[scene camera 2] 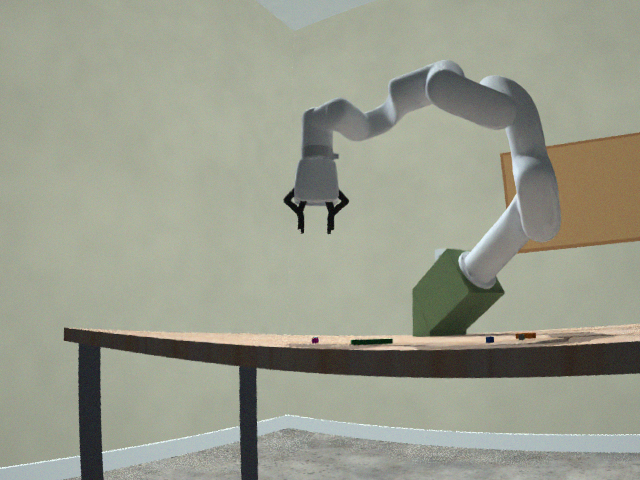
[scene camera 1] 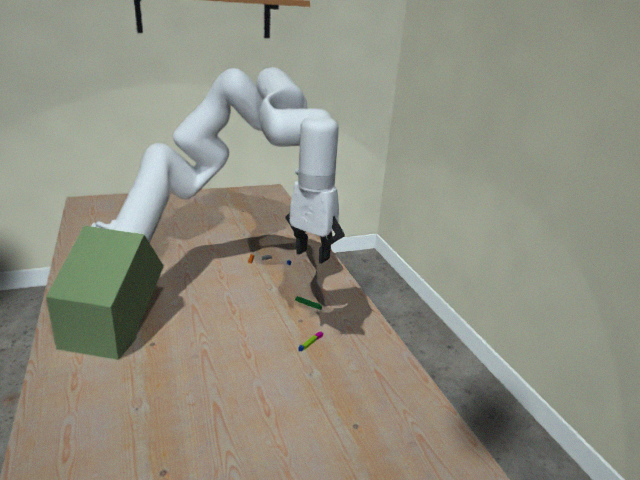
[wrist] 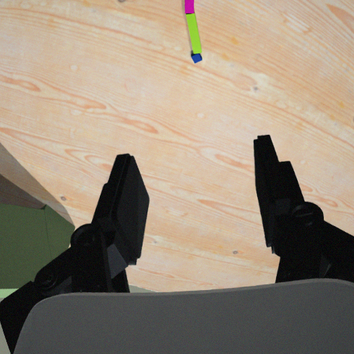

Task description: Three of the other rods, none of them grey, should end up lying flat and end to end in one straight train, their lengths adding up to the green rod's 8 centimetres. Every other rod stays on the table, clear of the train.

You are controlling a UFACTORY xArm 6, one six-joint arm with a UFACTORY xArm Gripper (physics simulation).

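Pixels of known places: gripper, fingertip midpoint: [scene camera 2: 315,232] [scene camera 1: 312,256]; arm's base, origin of the base link: [scene camera 2: 476,270] [scene camera 1: 125,246].
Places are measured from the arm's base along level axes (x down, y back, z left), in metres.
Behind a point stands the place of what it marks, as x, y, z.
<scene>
A lime rod [scene camera 1: 311,341] @[0.169, -0.461, -0.146] [wrist: 194,33] lies flat, with a magenta rod [scene camera 1: 319,334] @[0.167, -0.482, -0.119] [scene camera 2: 314,340] @[0.171, -0.487, -0.111] [wrist: 189,6] at one end and a small blue rod [scene camera 1: 301,348] @[0.169, -0.436, -0.173] [wrist: 196,58] at the other. They lie end to end in a row; the blue one looks turned askew to the lime one. The green rod [scene camera 1: 308,302] @[0.168, -0.459, 0.022] [scene camera 2: 371,341] @[0.171, -0.464, 0.029] lies apart behind them. Another blue rod [scene camera 1: 288,262] @[0.169, -0.404, 0.246] [scene camera 2: 490,339] @[0.171, -0.411, 0.254], a grey rod [scene camera 1: 266,257] @[0.169, -0.334, 0.274] and an orange rod [scene camera 1: 251,258] @[0.168, -0.288, 0.263] [scene camera 2: 525,335] @[0.171, -0.292, 0.269] lie farther back. My gripper [scene camera 1: 312,256] @[-0.068, -0.451, -0.150] [scene camera 2: 315,231] @[-0.068, -0.451, -0.150] [wrist: 196,168] is open and empty, high above the table.
The wooden table [scene camera 1: 206,413] @[0.177, -0.243, -0.369] [scene camera 2: 170,341] @[0.182, -0.737, -0.284] has its long edge at the right in scene camera 1. A large green block [scene camera 1: 85,294] @[0.025, 0.035, -0.180] [scene camera 2: 444,294] @[0.062, -0.060, -0.072] [wrist: 30,245] stands at the arm's base. A shelf hangs on the wall behind.
</scene>
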